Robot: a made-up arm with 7 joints. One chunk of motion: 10 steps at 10 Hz.
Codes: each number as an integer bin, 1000 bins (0 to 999) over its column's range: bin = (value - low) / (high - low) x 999, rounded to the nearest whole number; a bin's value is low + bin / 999 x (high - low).
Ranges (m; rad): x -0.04..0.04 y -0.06..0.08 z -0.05..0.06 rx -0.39..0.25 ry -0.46..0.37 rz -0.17..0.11
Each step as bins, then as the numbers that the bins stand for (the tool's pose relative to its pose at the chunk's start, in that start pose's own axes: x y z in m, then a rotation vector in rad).
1 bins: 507 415 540 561 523 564
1 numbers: 0.0006 -0.0018 0.0095 -0.0306 -0.0255 -0.0119
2 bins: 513 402 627 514 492 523
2 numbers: 0.0011 -0.0037 0.0190 -0.0607 -0.0512 -0.0234
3 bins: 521 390 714 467 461 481
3 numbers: 0.0017 -0.0053 0.0286 -0.0908 -0.0770 -0.0352
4 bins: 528 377 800 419 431 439
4 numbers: 0.0023 -0.0072 0.0381 -0.1216 -0.1019 -0.0470
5 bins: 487 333 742 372 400 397
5 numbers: -0.0010 -0.0133 0.0317 -0.1517 -0.1277 -0.0587
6 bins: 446 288 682 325 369 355
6 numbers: -0.0043 -0.0196 0.0251 -0.1818 -0.1534 -0.0705
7 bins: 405 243 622 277 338 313
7 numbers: -0.0076 -0.0259 0.0185 -0.2125 -0.1792 -0.0823
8 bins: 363 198 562 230 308 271
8 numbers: -0.0109 -0.0323 0.0119 -0.2427 -0.2041 -0.0940
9 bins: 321 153 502 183 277 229
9 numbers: -0.0143 -0.0386 0.0053 -0.2728 -0.2299 -0.1058
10 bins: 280 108 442 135 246 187
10 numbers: -0.0176 -0.0449 -0.0013 -0.3035 -0.2556 -0.1176
